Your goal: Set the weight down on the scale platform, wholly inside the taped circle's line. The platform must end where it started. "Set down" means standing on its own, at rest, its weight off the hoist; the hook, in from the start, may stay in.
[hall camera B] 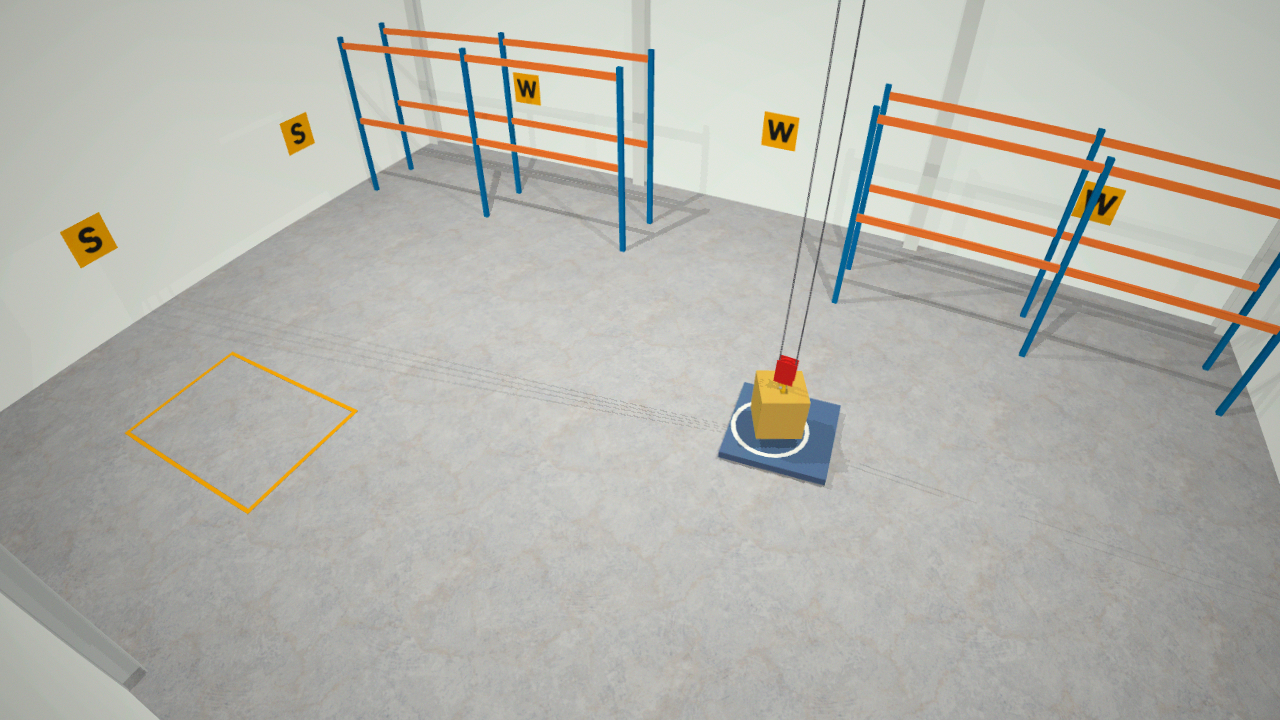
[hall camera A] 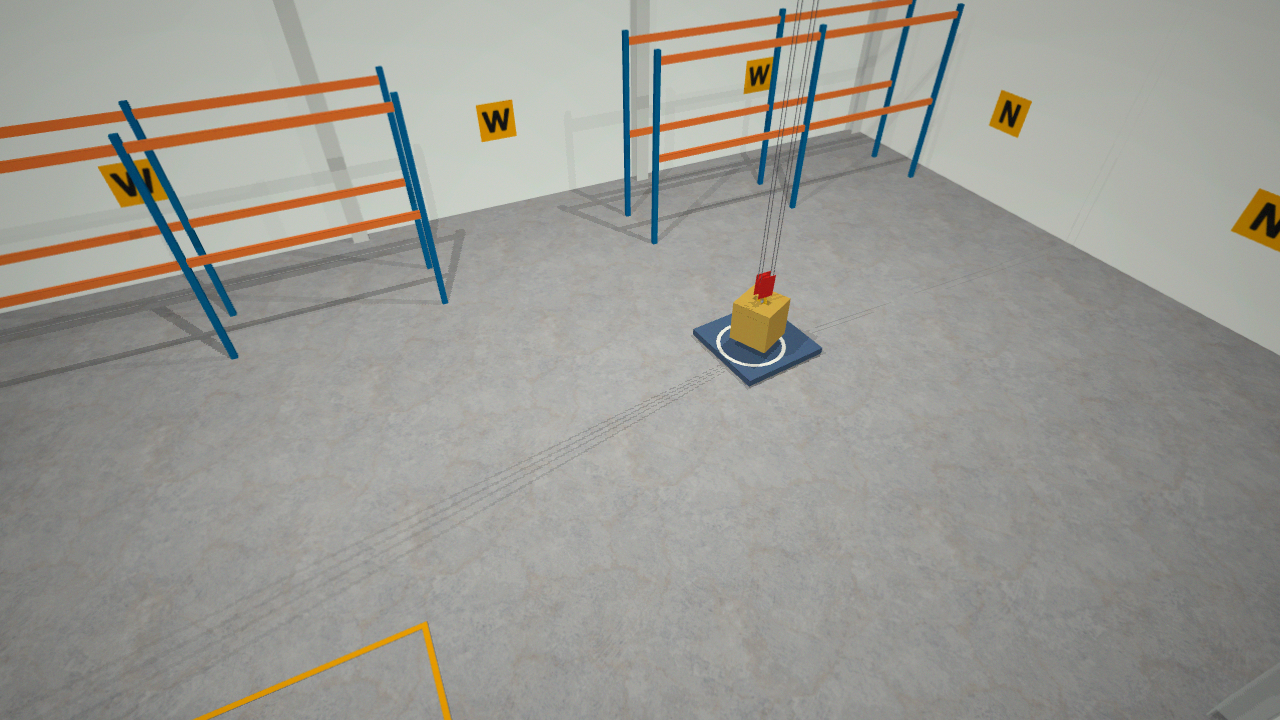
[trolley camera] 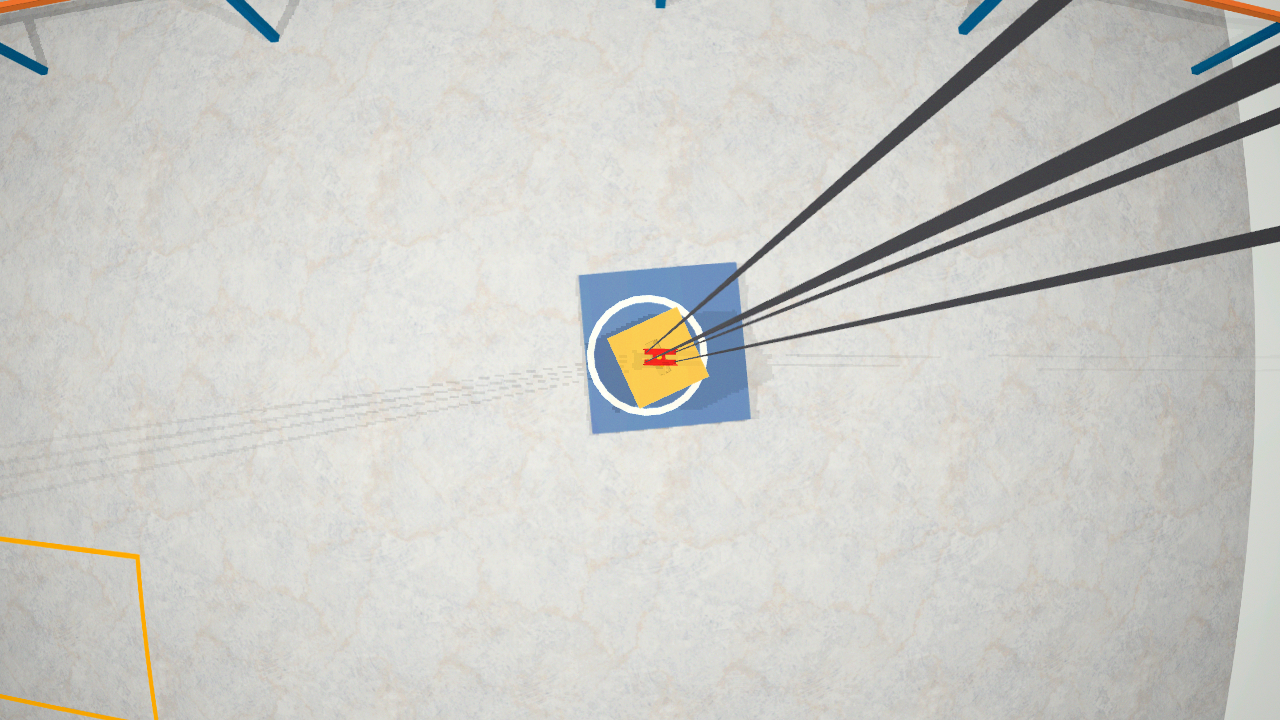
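Note:
The yellow weight (hall camera A: 758,326) (hall camera B: 780,420) (trolley camera: 657,386) hangs upright from my hook (hall camera A: 761,300) (hall camera B: 784,388), under the red hook block (hall camera A: 763,284) (hall camera B: 785,369) (trolley camera: 659,357). It is low over the blue scale platform (hall camera A: 802,351) (hall camera B: 823,425) (trolley camera: 608,284); a dark shadow shows beneath it in hall camera B, so a small gap seems to remain. In the trolley view the weight is turned relative to the platform and sits right of the middle of the white taped circle (hall camera A: 751,364) (hall camera B: 774,454) (trolley camera: 590,355). Its right corner covers part of the line there. The hook's tip is hidden.
Blue and orange racks (hall camera A: 656,147) (hall camera A: 435,267) (hall camera B: 621,214) (hall camera B: 843,268) stand along the W wall, well away from the platform. An orange floor rectangle (hall camera A: 313,670) (hall camera B: 294,383) (trolley camera: 68,547) lies far to the side. Four ropes run up from the hook block.

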